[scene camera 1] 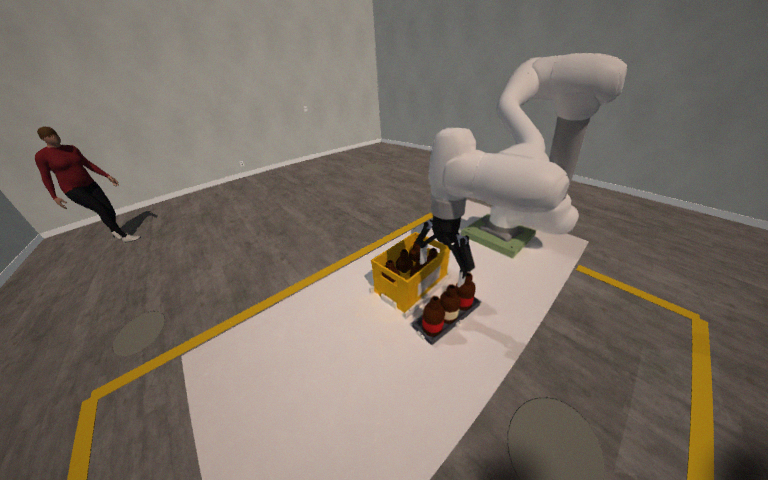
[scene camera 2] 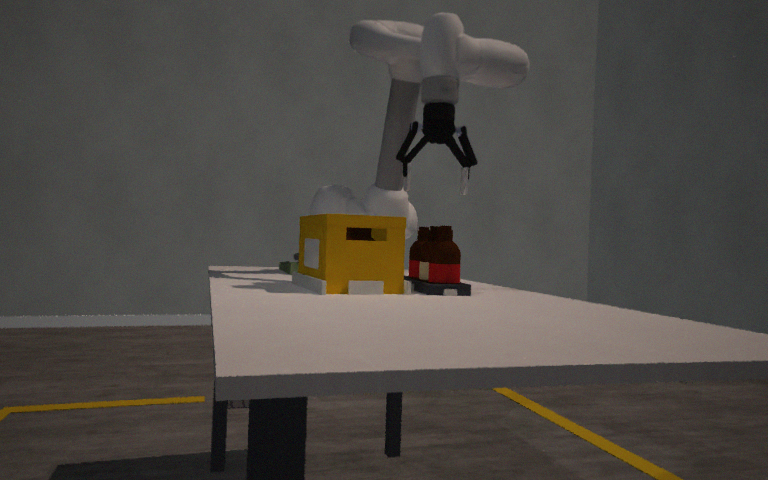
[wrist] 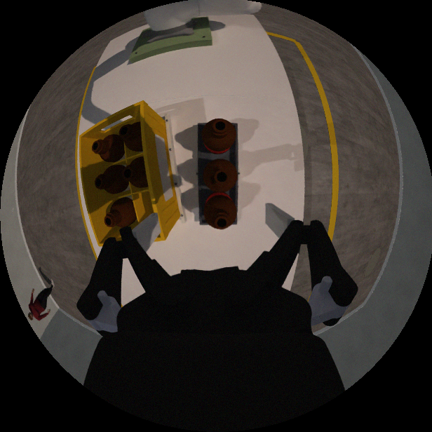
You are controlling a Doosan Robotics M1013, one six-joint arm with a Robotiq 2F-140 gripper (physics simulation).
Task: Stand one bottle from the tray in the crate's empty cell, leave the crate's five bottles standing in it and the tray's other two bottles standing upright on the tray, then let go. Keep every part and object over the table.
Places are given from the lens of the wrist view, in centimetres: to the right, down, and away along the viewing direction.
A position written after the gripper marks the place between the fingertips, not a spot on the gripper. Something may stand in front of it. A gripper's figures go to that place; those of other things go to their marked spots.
gripper (wrist: 211, 217): -1, 0, 20
red-label bottle (wrist: 218, 134): 0, -14, 25
red-label bottle (wrist: 219, 211): 0, -1, 30
cream-label bottle (wrist: 219, 175): 0, -7, 26
cream-label bottle (wrist: 122, 213): -22, 0, 31
